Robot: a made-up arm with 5 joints.
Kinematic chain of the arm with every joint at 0, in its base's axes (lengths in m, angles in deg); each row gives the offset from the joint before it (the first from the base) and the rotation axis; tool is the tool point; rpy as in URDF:
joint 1: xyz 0 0 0.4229 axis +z
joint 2: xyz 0 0 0 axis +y
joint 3: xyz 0.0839 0 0.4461 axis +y
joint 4: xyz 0.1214 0 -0.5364 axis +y
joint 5: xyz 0.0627 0 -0.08 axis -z
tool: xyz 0 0 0 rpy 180 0 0
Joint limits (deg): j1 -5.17..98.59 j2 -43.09..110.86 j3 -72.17..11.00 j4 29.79..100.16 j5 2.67..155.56
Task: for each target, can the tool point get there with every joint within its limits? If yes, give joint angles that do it. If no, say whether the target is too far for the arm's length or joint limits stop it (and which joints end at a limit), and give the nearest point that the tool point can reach.
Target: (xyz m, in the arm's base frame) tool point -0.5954 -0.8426 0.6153
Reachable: no: joint limits stop it (at a limit: joint 2, joint 4) | nearest point -0.1364 -0.1931 0.3744 | short by 0.831 m
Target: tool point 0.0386 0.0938 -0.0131
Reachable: yes | joints 67.63 69.29 -29.88 75.14 121.24
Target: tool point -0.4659 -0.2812 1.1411
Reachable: no: joint limits stop it (at a limit: joint 1, joint 2, joint 3, joint 4) | nearest point -0.0405 0.2682 1.0838 | short by 0.697 m
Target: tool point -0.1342 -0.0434 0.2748
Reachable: yes | joints 17.93 82.01 0.40 84.83 78.74
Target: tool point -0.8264 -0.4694 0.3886
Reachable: no: joint limits stop it (at a limit: joint 2, joint 4) | nearest point -0.2235 -0.1269 0.2834 | short by 0.701 m
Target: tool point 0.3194 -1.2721 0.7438
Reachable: no: too far | nearest point 0.0346 -0.2290 0.3896 | short by 1.138 m
